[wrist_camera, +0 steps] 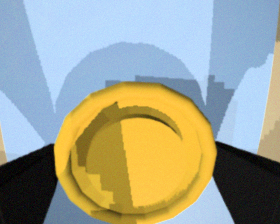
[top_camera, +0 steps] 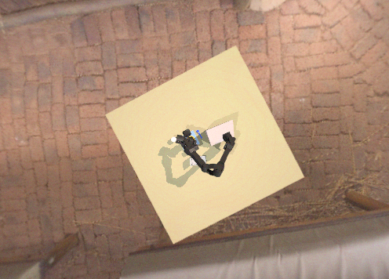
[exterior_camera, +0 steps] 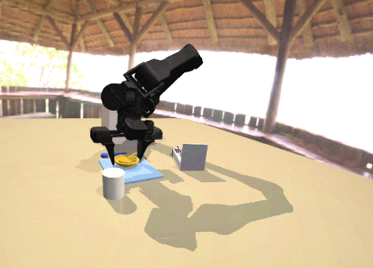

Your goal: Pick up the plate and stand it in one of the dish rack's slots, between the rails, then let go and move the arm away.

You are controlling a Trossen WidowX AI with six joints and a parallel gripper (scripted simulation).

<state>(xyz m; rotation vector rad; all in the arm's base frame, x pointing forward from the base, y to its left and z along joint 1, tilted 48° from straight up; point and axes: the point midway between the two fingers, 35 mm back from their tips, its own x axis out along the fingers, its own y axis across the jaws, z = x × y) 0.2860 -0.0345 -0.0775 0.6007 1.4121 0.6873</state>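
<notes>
The light blue mat is 2 cm ahead of my gripper tip and 1 cm below it. Also, from my gripper tip: yellow plate: 1 cm above; then blue spoon: 9 cm behind, 2 cm to the right; then white cup: 13 cm ahead, 6 cm to the right, 2 cm above.
</notes>
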